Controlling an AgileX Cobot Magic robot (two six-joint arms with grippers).
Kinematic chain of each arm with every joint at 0, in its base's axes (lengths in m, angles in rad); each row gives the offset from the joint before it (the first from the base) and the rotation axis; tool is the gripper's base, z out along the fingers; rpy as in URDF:
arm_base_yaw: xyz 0 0 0.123 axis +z
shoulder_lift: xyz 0 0 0 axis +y
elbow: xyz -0.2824 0 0.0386 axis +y
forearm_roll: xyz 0.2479 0 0.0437 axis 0.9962 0 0.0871
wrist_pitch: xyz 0 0 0 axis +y
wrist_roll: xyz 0.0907 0 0.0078 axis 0.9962 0 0.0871
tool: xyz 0 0 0 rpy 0 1.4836 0
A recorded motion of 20 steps. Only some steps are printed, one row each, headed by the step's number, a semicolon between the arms.
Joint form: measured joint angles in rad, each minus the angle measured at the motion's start. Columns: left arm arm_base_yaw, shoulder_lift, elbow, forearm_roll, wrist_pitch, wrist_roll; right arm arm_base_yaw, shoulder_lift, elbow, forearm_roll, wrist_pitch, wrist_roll.
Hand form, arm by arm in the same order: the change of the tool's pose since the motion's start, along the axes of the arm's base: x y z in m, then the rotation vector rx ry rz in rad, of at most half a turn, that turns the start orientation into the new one. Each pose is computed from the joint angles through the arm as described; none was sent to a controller.
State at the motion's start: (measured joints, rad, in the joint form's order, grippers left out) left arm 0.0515 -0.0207 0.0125 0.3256 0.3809 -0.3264; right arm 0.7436 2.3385 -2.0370 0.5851 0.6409 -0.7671
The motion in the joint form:
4: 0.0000 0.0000 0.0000 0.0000 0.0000 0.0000; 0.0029 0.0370 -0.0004 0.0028 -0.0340 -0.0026
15: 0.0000 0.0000 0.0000 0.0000 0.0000 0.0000; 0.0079 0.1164 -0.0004 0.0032 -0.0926 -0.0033
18: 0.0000 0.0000 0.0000 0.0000 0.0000 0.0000; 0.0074 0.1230 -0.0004 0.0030 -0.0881 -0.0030
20: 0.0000 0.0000 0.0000 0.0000 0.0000 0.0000; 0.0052 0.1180 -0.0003 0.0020 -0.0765 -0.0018
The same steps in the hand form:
4: 0.0000 0.0000 0.0000 0.0000 0.0000 0.0000; 0.0035 0.0036 -0.0181 -0.0075 0.0032 -0.0143
15: 0.0000 0.0000 0.0000 0.0000 0.0000 0.0000; 0.0087 0.0088 -0.0586 -0.0352 0.0190 -0.0401
18: 0.0000 0.0000 0.0000 0.0000 0.0000 0.0000; 0.0087 0.0087 -0.0624 -0.0419 0.0270 -0.0383
20: 0.0000 0.0000 0.0000 0.0000 0.0000 0.0000; 0.0086 0.0076 -0.0602 -0.0441 0.0319 -0.0349

